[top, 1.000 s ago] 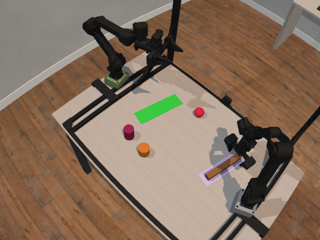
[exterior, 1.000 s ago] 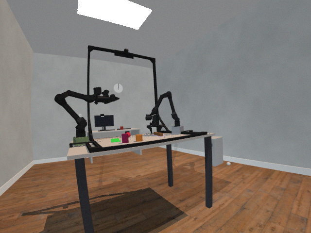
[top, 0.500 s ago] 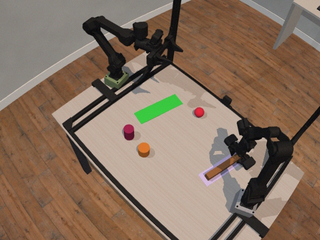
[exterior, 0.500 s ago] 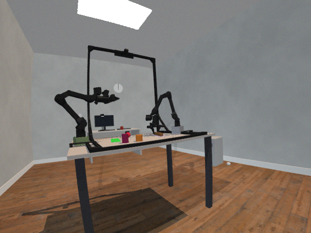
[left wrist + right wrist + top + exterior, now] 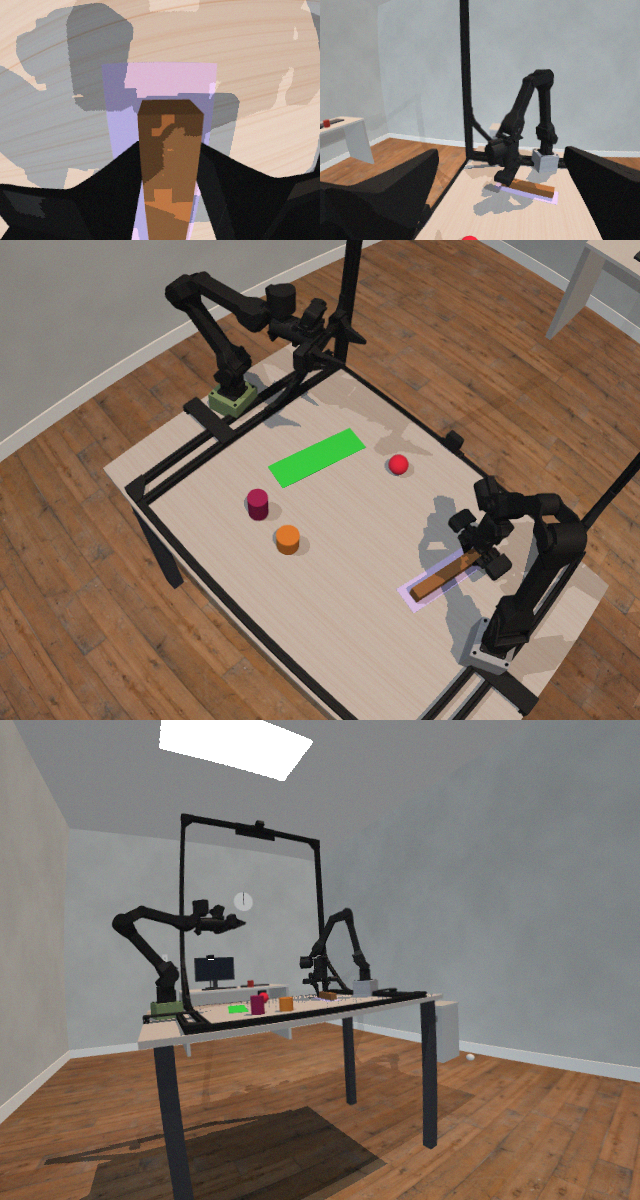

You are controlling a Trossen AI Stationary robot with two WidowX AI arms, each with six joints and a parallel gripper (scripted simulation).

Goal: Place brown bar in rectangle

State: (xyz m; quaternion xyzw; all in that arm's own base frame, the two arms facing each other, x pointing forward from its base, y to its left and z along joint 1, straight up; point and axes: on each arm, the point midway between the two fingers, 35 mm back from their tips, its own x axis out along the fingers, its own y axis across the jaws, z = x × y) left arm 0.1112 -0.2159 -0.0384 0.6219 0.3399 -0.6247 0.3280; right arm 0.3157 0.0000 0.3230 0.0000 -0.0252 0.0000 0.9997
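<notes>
My left gripper is now 8 cm short of the brown bar, 1 cm to the left of it and 3 cm above it. Round my left hand: lavender rectangle (7 cm ahead, 1 cm to the right, 4 cm below); then red ball (5 cm behind, 31 cm to the right, 2 cm below); then orange cylinder (31 cm ahead, 32 cm to the right, 2 cm below).
My right gripper is now 45 cm to the right of the brown bar, 36 cm above it and 2 cm short of it. The rest, counted from my right hand: red ball 36 cm below, 15 cm to the left, 11 cm behind; green rectangle 38 cm below, 3 cm ahead, 1 cm to the right; maroon cylinder 35 cm below, 25 cm ahead, 2 cm to the left.
</notes>
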